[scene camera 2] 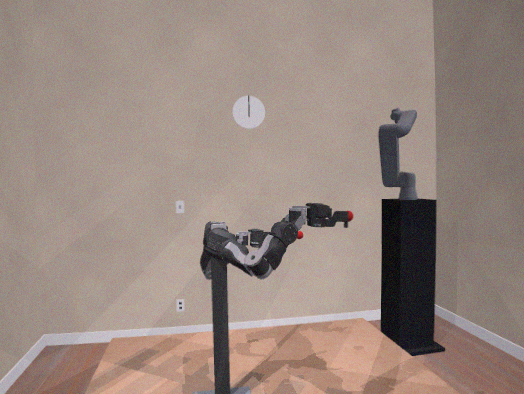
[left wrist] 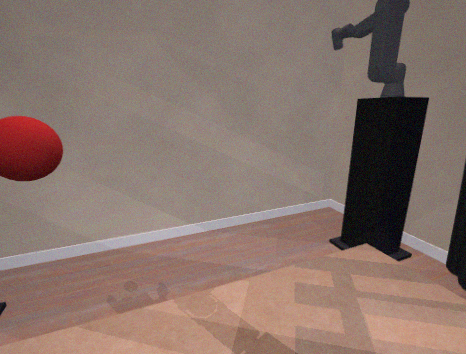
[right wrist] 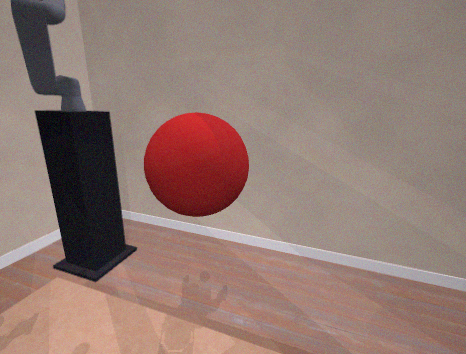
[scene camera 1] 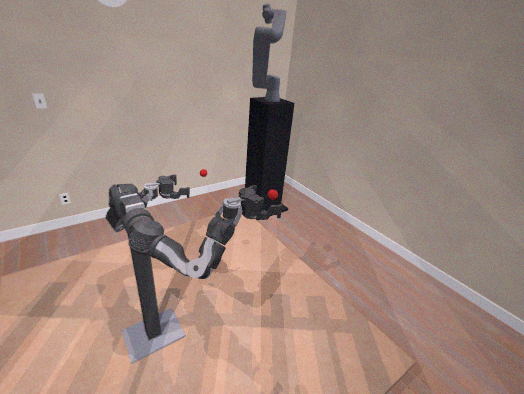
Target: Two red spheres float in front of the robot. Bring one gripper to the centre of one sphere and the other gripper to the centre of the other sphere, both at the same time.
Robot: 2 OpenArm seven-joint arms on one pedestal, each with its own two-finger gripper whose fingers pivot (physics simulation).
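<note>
The farther red sphere (scene camera 1: pixel 203 173) (scene camera 2: pixel 300 235) (left wrist: pixel 30 148) floats beyond my left gripper (scene camera 1: pixel 182 186), which is open and empty. The sphere is apart from the fingers, ahead and a little above in scene camera 1, and cut by the left edge of the left wrist view. In scene camera 2 the right arm hides the left fingers and part of this sphere. The nearer red sphere (scene camera 1: pixel 272 194) (scene camera 2: pixel 350 216) (right wrist: pixel 196 164) floats at the fingertips of my right gripper (scene camera 1: pixel 269 202) (scene camera 2: pixel 344 220), which is open. It shows large, slightly left of centre, in the right wrist view.
A tall black pedestal (scene camera 1: pixel 265 145) (scene camera 2: pixel 407 270) (left wrist: pixel 381 165) (right wrist: pixel 82 185) bearing a grey arm (scene camera 1: pixel 261 57) (scene camera 2: pixel 389 155) (left wrist: pixel 387 42) (right wrist: pixel 37 55) stands behind the spheres. A dark shape (left wrist: pixel 459 240) cuts into the left wrist view's right edge. Walls stand behind.
</note>
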